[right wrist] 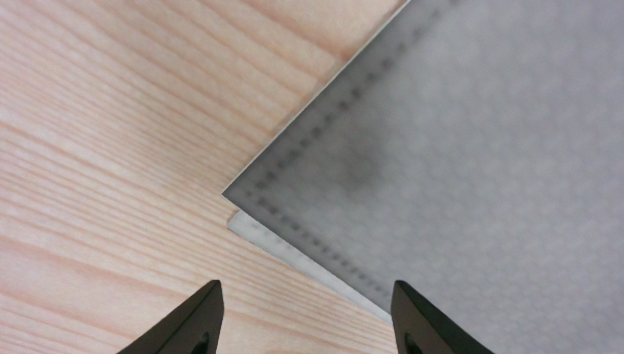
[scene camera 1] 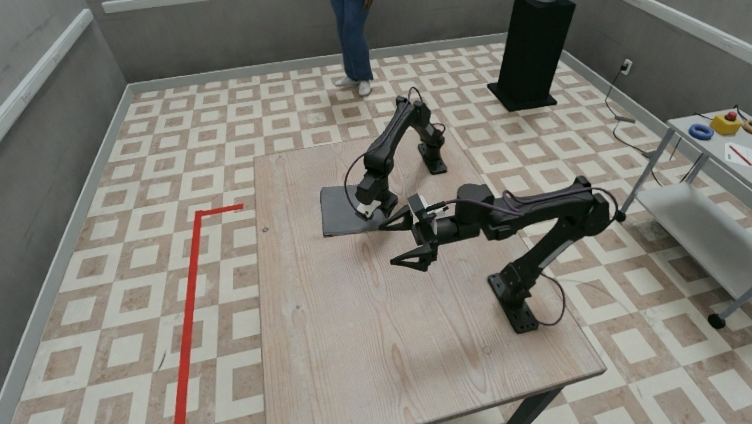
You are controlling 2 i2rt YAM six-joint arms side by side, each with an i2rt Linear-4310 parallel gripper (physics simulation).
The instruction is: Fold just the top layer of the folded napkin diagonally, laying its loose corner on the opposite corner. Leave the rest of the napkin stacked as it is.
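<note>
The folded grey napkin (scene camera 1: 339, 213) (right wrist: 475, 150) lies flat on the wooden table (scene camera 1: 326, 326) (right wrist: 100, 150). In the right wrist view the darker top layer comes to a corner at the left, and a lighter strip of a lower layer (right wrist: 310, 267) shows along its lower edge. My right gripper (scene camera 1: 388, 207) (right wrist: 307, 293) is partly open over the napkin's near-right part in scene camera 1, with nothing seen between its fingers; its fingertips are hard to make out there. My left gripper (scene camera 1: 387, 244) is wide open and empty, above the table beside the napkin.
In scene camera 1 the two grippers are close together, and the left finger tips overlap the napkin's right edge in the picture. A cart (scene camera 1: 648, 163) with small items stands at the right. A black pedestal (scene camera 1: 534, 52) and a person (scene camera 1: 353, 42) are behind the table.
</note>
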